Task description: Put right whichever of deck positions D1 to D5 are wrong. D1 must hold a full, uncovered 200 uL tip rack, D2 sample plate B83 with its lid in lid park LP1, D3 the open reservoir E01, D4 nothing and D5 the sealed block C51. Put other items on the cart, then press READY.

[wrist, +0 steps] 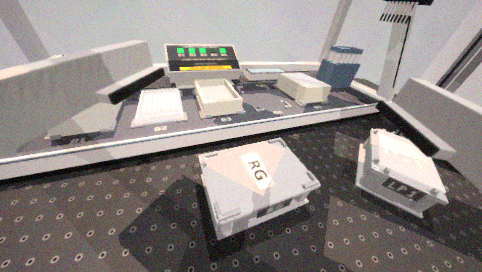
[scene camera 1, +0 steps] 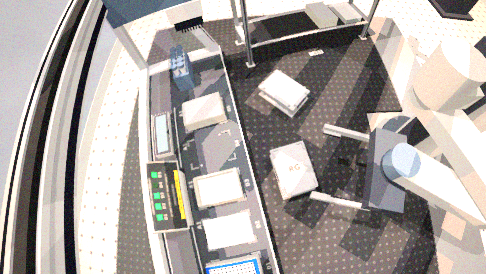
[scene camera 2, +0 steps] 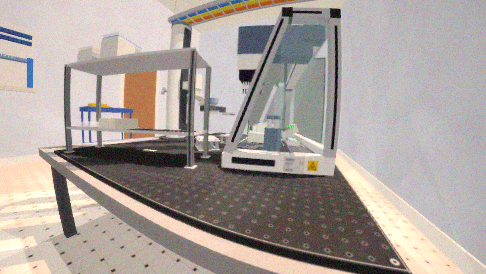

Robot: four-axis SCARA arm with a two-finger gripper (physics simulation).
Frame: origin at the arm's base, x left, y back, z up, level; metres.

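Where they show: gripper, fingertip midpoint: [wrist: 269, 73] [scene camera 1: 318, 159] [scene camera 2: 228, 113]; arm's base, link origin: [scene camera 2: 175, 139].
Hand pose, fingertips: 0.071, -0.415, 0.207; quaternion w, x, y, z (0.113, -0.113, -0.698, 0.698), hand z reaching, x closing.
Observation:
Things, the pixels of their top centre, and the offset from my fingertips, as dx, dy, dz. "*": a spot on its surface instead.
- pale lid, top centre: [wrist: 405, 154] [scene camera 1: 284, 86] -0.297, -0.038, -0.137
- blue-topped tip rack, surface spot: [scene camera 1: 232, 268] * +0.239, -0.205, -0.052
- white plate, top centre: [wrist: 159, 100] [scene camera 1: 227, 231] +0.147, -0.228, -0.135
- open cream reservoir, top centre: [wrist: 216, 88] [scene camera 1: 216, 187] +0.025, -0.254, -0.118
- closed cream block, top centre: [scene camera 1: 201, 107] [wrist: 304, 78] [scene camera 2: 262, 132] -0.218, -0.303, -0.102
- panel, surface spot: [scene camera 1: 167, 195] [wrist: 204, 58] * +0.055, -0.385, -0.084
- shelf unit, surface spot: [scene camera 2: 192, 110] * -0.602, -0.200, -0.025
- deck's raised front rail, surface spot: [wrist: 200, 134] * +0.059, -0.139, -0.159
- multichannel head, surface spot: [scene camera 1: 188, 24] * -0.378, -0.304, +0.105
My gripper [scene camera 1: 319, 162] [wrist: 269, 73] is wide open and empty, above and beside the RG stand [scene camera 1: 294, 175] [wrist: 235, 175]. The LP1 stand [wrist: 392, 189] has what looks like a pale lid [scene camera 1: 284, 89] [wrist: 405, 155] on top. At D1 is a blue-topped tip rack [scene camera 1: 232, 268], cut off in scene camera 1. A white plate [scene camera 1: 229, 230] [wrist: 160, 105] sits at D2, its lettering unreadable. An open cream reservoir [scene camera 1: 219, 187] [wrist: 217, 92] sits at D3. D4 shows bare corner marks. A closed cream block [scene camera 1: 204, 111] [wrist: 303, 87] sits at D5. The panel [scene camera 1: 167, 195] [wrist: 202, 57] shows green lamps, with D4's dark, and a yellow bar.
A blue tube rack [scene camera 1: 183, 72] [scene camera 2: 272, 139] [wrist: 339, 72] stands beyond D5. A shelf unit [scene camera 2: 192, 110] stands beside the deck, with pale boxes on it. The deck's raised front rail [wrist: 200, 134] runs between the deck positions and the stands. A multichannel head [scene camera 1: 188, 24] [wrist: 400, 11] hangs over the far end.

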